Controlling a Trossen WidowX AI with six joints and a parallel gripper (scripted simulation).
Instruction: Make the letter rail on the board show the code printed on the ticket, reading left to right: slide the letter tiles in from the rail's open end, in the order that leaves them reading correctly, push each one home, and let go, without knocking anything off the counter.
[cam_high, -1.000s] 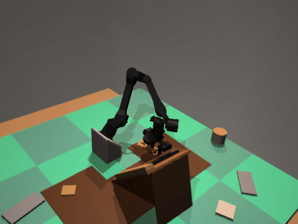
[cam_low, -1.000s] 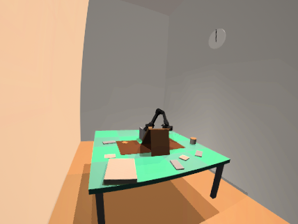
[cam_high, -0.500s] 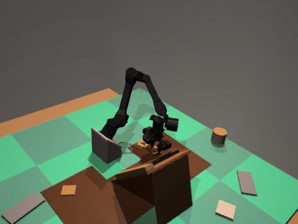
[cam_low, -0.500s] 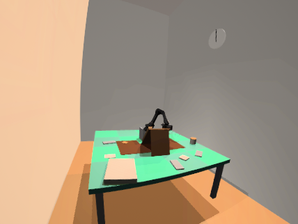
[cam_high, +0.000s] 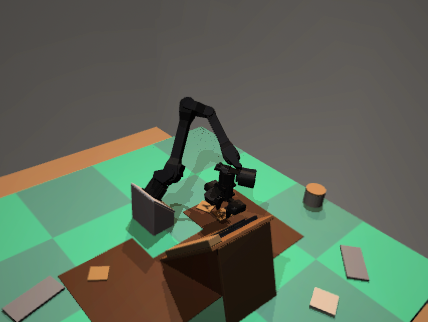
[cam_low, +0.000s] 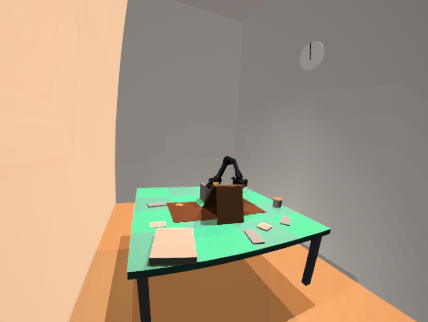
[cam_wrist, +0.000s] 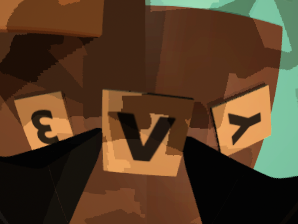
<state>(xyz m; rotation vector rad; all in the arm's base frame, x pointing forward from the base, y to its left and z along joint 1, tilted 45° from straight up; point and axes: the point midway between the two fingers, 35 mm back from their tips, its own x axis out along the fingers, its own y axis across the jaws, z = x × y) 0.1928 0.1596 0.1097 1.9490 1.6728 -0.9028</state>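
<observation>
Right now my gripper tip is 200 mm to the left of the white ticket, 110 mm short of it and 80 mm below it. From my gripper tip the other things lie so: large beige slab (680 mm to the right, 470 mm ahead, 10 mm below); then mat (210 mm to the right, 30 mm below, 10 mm ahead).
</observation>
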